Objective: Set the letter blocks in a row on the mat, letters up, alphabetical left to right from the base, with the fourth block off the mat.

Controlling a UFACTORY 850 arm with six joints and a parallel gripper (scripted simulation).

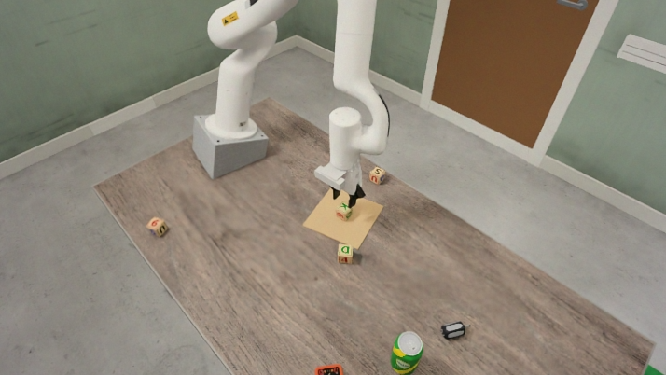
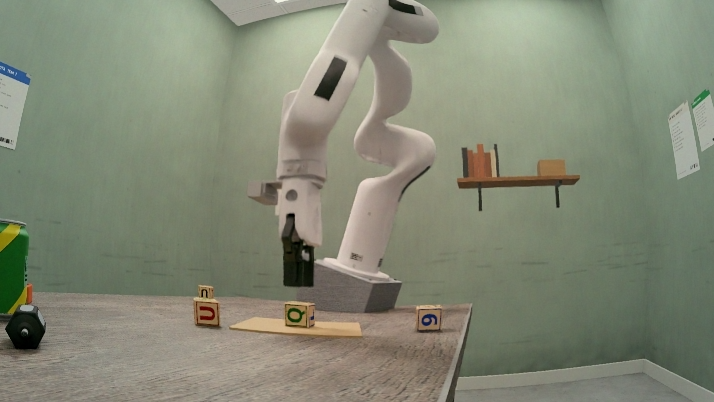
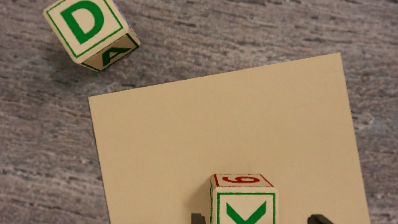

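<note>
The D block lies 12 cm to the right of my hand, 11 cm ahead of it and 7 cm below it. From my hand the other things lie so: tan mat (9 cm below); then black object (48 cm ahead, 12 cm to the right, 8 cm below); then green can (42 cm ahead, 27 cm to the right, 3 cm below).
</note>
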